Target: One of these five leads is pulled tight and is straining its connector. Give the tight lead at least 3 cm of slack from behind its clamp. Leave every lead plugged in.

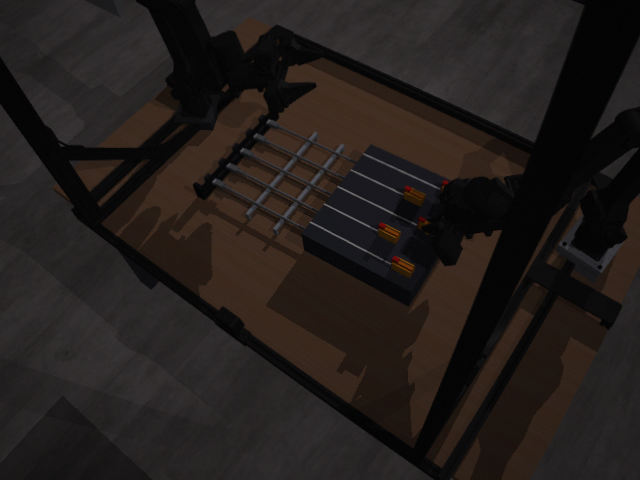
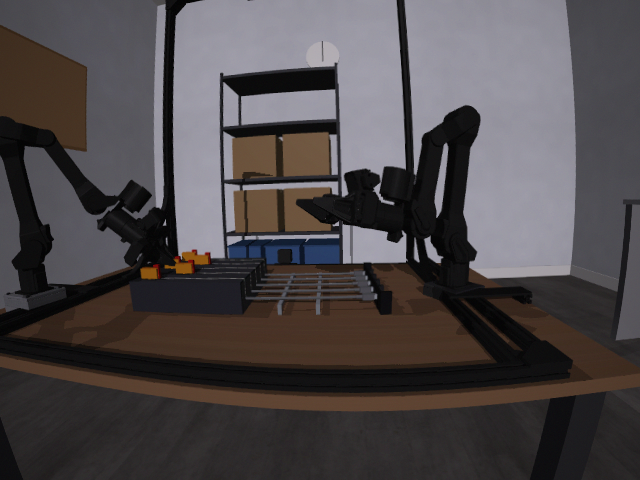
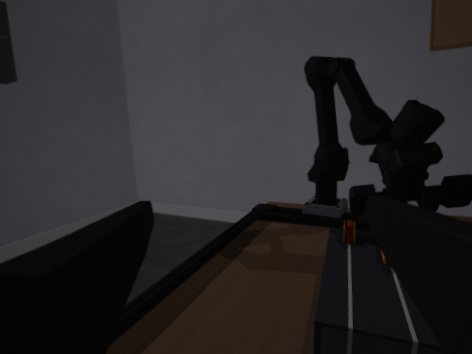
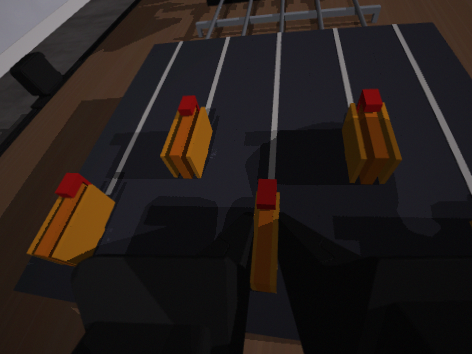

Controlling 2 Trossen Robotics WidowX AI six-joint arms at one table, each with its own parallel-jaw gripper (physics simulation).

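Frame: origin at the left arm's base, x back, y left, z down, level; metres.
Seen in the pictures: left gripper, fingertip midpoint: [image 1: 320, 69] [image 2: 304, 201] [image 3: 259, 208]; right gripper, fingertip midpoint: [image 1: 423, 226] [image 2: 176, 263] [image 4: 263, 221]; left arm's base, origin of the base link: [image 1: 196, 107] [image 2: 454, 284]; right arm's base, origin of the base link: [image 1: 592, 242] [image 2: 34, 290] [image 3: 325, 201].
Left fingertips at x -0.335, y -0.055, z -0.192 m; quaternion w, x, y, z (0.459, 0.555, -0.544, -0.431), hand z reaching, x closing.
Offsets run from my left fingertips to a thing's top centre. "spot": to the spot under its first point.
Five thin grey leads @[spot: dx +0.092, dy -0.119, dz +0.192 m] [image 1: 280, 164] [image 2: 309, 286] run from a black terminal strip @[spot: dx +0.217, dy -0.132, dz +0.178 m] [image 1: 223, 164] onto a dark block [image 1: 347, 264] [image 4: 312, 88]. Each lead ends at an orange clamp with a red tip. My right gripper [image 1: 430, 224] [image 2: 144, 254] [image 4: 263, 221] is shut on the middle orange clamp @[spot: dx -0.255, dy -0.284, dz +0.129 m] [image 4: 264, 246], which is squeezed narrow between the fingers. Other clamps @[dx -0.173, dy -0.303, dz +0.129 m] [image 1: 390, 232] [image 4: 187, 140] stand free on the block. My left gripper [image 1: 290, 90] [image 2: 313, 207] is open and empty, in the air above the terminal strip end of the leads.
Two grey cross bars @[spot: dx +0.037, dy -0.044, dz +0.203 m] [image 1: 308, 148] lie under the leads between strip and block. A black frame rail [image 1: 413, 95] rims the table. A shelf rack [image 2: 222, 167] with cardboard boxes stands behind the table.
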